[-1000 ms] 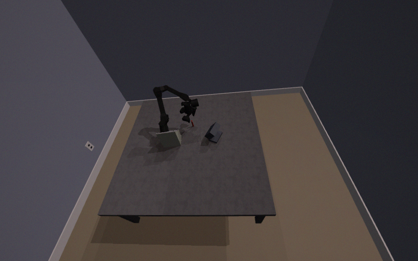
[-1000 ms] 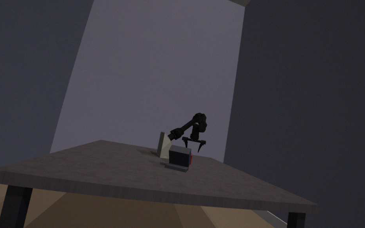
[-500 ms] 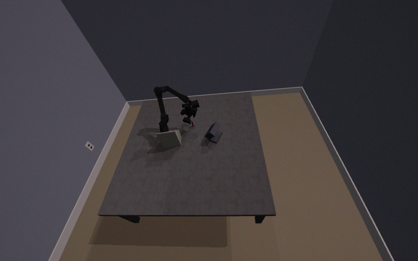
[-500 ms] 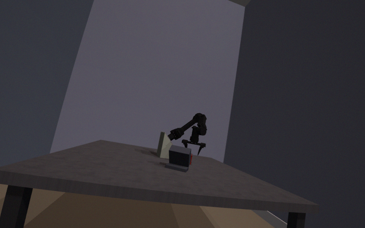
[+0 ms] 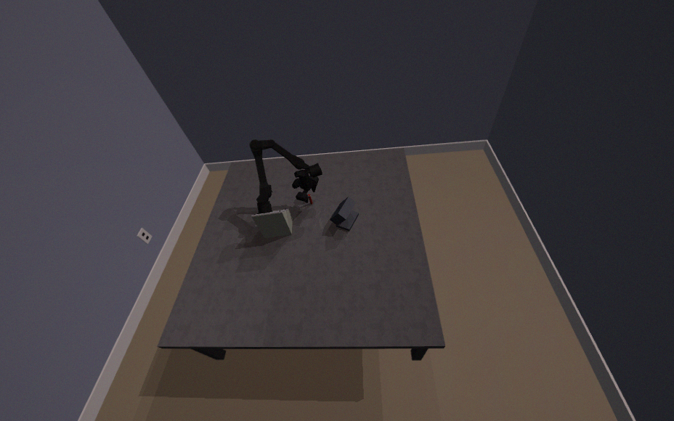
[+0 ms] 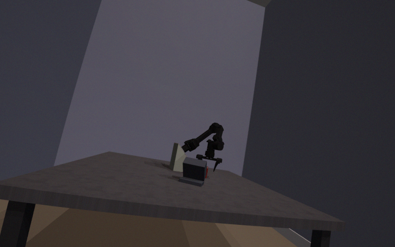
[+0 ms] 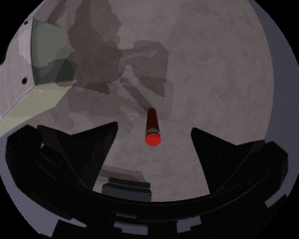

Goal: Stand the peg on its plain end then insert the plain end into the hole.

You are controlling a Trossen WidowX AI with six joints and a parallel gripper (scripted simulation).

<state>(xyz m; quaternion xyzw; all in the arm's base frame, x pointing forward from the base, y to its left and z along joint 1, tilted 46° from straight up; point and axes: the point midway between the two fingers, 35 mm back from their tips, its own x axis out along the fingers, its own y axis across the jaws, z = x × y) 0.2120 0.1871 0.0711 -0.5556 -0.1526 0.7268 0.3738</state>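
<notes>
Right now my gripper tip is right at the red peg. Round my gripper tip: panel (21 cm ahead, 14 cm to the right, 2 cm above).
</notes>
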